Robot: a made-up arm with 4 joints.
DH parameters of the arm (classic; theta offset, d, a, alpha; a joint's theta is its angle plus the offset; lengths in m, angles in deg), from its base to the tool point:
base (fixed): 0 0.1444 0 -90
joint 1: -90 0.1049 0.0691 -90
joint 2: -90 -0.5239 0.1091 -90
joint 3: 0 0.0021 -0.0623 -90
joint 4: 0 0.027 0.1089 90
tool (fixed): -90 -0.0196 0 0
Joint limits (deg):
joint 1: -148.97..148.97
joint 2: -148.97..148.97
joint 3: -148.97..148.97
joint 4: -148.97..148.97
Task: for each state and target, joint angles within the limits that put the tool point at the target. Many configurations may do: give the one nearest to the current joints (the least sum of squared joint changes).
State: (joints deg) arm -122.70 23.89 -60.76 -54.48
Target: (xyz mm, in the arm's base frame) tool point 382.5 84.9 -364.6
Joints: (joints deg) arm -147.13 49.83 -63.32 -103.59
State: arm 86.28 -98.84 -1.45 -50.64
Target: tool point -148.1 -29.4 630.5
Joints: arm 75.50 -148.70 -46.31 -13.16
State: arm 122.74 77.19 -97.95 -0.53
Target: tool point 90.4 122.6 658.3
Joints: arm 76.47 87.00 -85.54 -3.72
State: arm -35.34 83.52 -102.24 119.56
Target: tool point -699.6 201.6 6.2
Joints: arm -28.82 68.89 -102.76 148.97
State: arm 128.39 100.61 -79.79 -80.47
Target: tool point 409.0 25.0 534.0
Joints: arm 114.34 85.58 -82.32 -63.39
